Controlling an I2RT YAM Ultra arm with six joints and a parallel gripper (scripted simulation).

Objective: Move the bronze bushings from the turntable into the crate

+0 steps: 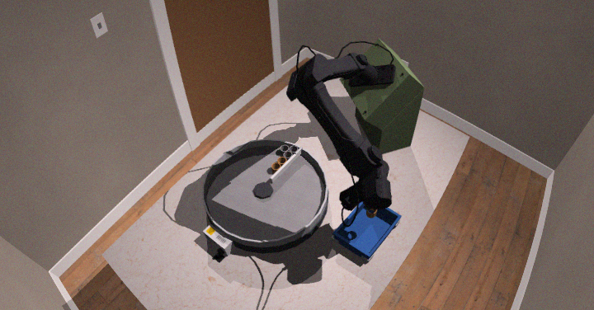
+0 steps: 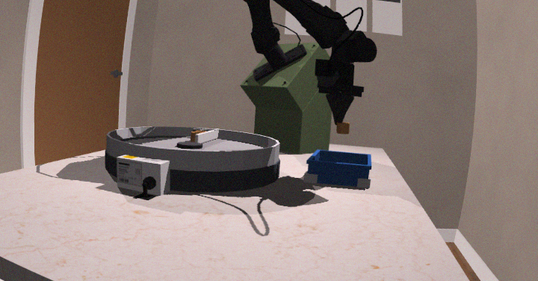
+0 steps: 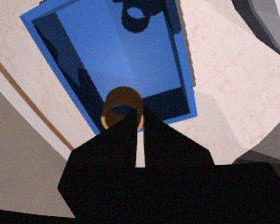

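My hand is 20 mm short of the blue crate, 10 mm to the right of it and 110 mm above it. The rest, counted from my hand: grey turntable 20 mm behind, 350 mm to the right, 80 mm below.
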